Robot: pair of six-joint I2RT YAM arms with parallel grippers.
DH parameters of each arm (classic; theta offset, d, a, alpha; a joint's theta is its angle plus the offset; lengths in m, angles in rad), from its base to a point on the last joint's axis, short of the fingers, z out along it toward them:
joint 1: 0 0.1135 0.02 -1.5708
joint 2: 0 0 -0.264 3.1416
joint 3: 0.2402 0 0.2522 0
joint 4: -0.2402 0 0.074 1.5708
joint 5: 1.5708 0 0 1.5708
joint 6: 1.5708 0.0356 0 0
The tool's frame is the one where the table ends.
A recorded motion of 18 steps. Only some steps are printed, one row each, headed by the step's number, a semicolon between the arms.
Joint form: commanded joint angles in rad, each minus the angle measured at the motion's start. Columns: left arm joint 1, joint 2, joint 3, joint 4, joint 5, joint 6; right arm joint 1, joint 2, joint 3, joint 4, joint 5, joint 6.
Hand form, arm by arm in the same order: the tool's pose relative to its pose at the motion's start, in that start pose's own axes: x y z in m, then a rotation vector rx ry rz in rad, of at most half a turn. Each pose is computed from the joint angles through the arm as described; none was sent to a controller.
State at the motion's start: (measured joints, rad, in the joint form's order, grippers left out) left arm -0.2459 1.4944 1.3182 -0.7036 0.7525 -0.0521; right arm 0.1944 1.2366 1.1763 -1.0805 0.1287 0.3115
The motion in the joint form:
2: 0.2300 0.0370 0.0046 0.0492 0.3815 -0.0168; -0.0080 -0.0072 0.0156 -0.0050 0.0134 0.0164
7: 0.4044 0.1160 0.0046 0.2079 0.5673 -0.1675; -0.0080 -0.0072 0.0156 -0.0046 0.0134 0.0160
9: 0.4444 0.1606 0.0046 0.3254 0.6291 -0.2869; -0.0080 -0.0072 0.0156 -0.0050 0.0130 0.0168
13: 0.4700 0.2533 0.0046 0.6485 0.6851 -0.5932; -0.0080 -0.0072 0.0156 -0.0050 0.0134 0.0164
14: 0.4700 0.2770 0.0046 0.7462 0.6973 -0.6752; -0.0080 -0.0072 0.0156 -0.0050 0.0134 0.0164
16: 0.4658 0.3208 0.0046 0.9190 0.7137 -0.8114; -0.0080 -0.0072 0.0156 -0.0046 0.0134 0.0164
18: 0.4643 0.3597 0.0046 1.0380 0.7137 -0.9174; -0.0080 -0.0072 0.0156 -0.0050 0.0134 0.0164
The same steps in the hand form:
2: -0.0062 0.0482 -0.0444 0.2413 -0.1382 -0.1066; -0.0022 -0.0024 -0.0055 0.0107 -0.0211 0.0260
7: -0.0088 0.1021 -0.0761 0.3295 -0.2643 -0.2355; -0.0023 -0.0024 -0.0055 0.0106 -0.0215 0.0256
9: -0.0121 0.1221 -0.0815 0.3759 -0.2924 -0.2889; -0.0022 -0.0024 -0.0055 0.0103 -0.0210 0.0264
13: -0.0253 0.1528 -0.0798 0.4383 -0.3142 -0.3667; -0.0022 -0.0024 -0.0055 0.0107 -0.0211 0.0260
14: -0.0295 0.1585 -0.0781 0.4549 -0.3149 -0.3728; -0.0022 -0.0024 -0.0055 0.0107 -0.0211 0.0260
16: -0.0361 0.1675 -0.0734 0.4803 -0.3127 -0.3757; -0.0023 -0.0024 -0.0055 0.0106 -0.0215 0.0260
18: -0.0389 0.1765 -0.0686 0.4913 -0.3116 -0.4012; -0.0022 -0.0024 -0.0055 0.0107 -0.0211 0.0260

